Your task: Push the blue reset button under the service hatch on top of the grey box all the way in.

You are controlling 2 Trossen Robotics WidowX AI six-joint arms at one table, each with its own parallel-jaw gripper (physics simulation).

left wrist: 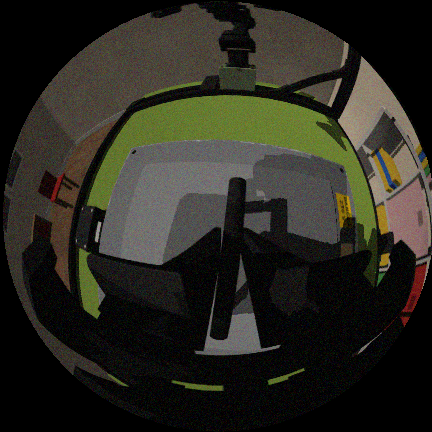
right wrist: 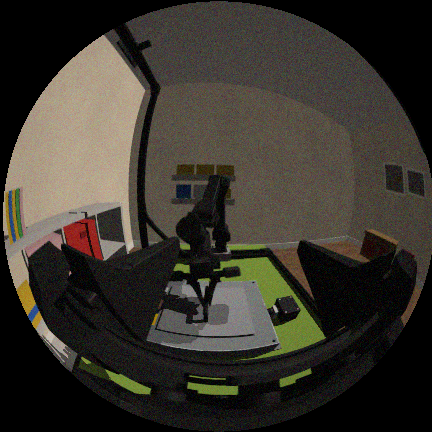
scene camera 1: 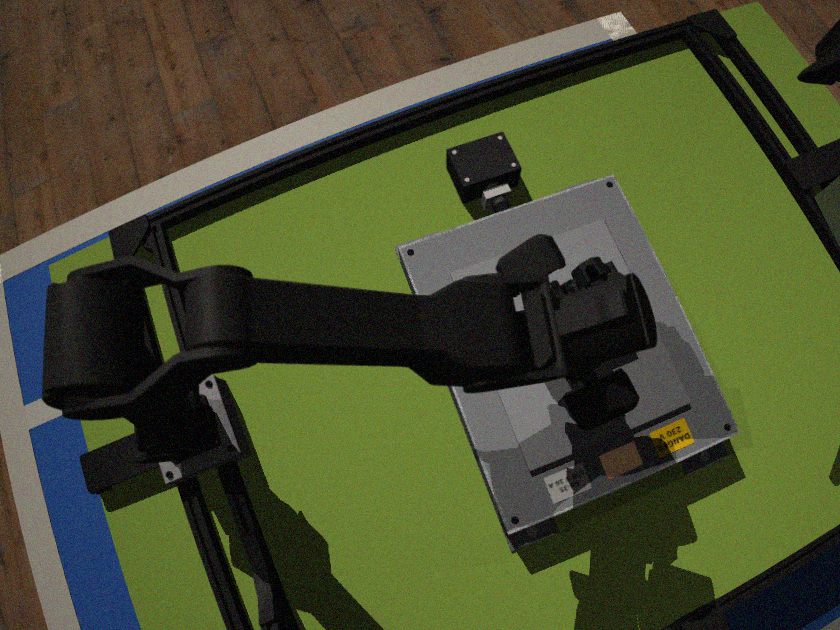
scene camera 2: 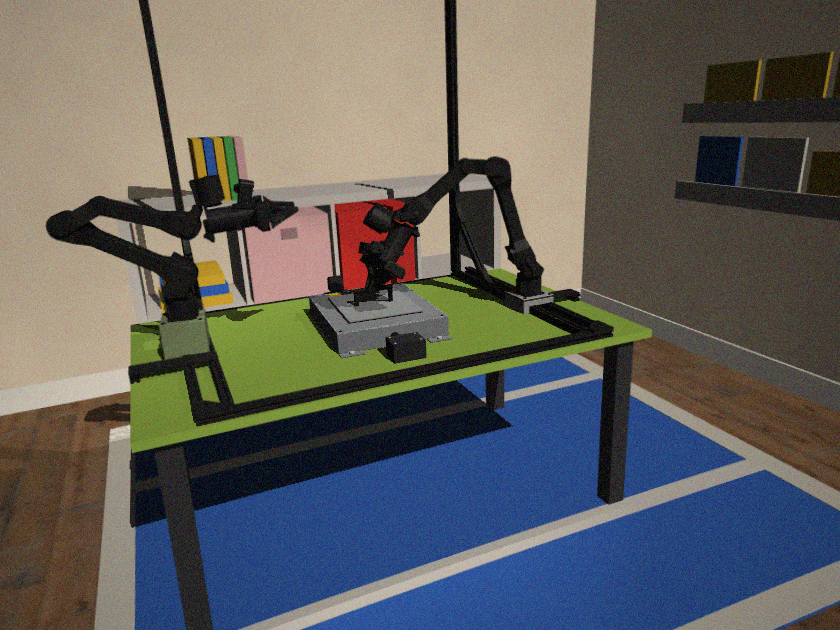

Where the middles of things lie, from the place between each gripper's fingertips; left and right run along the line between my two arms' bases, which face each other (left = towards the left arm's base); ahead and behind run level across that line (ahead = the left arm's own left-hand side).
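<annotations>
My right gripper is 270 mm above the service hatch point(scene camera 1: 544, 427), and my right gripper is also 40 mm past the hatch and 180 mm to the right of it.
As for my left hand, the service hatch is 2 cm below it and 1 cm to the left of it.
</annotations>
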